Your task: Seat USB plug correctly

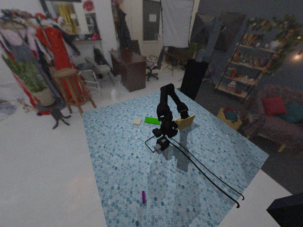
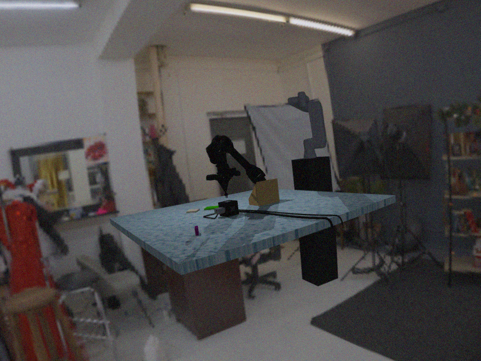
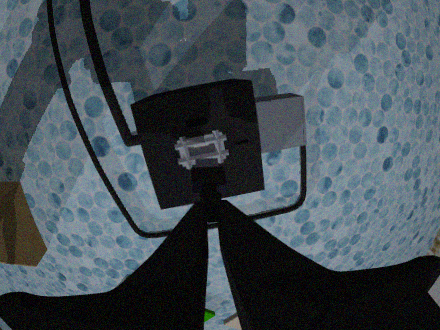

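The USB plug lies 2 cm below my gripper tip. The rest, counted from my gripper tip: green block 28 cm to the right, 13 cm below, 5 cm behind; tan tile 33 cm to the right, 13 cm below, 10 cm ahead; USB socket 6 cm below, 1 cm to the left.
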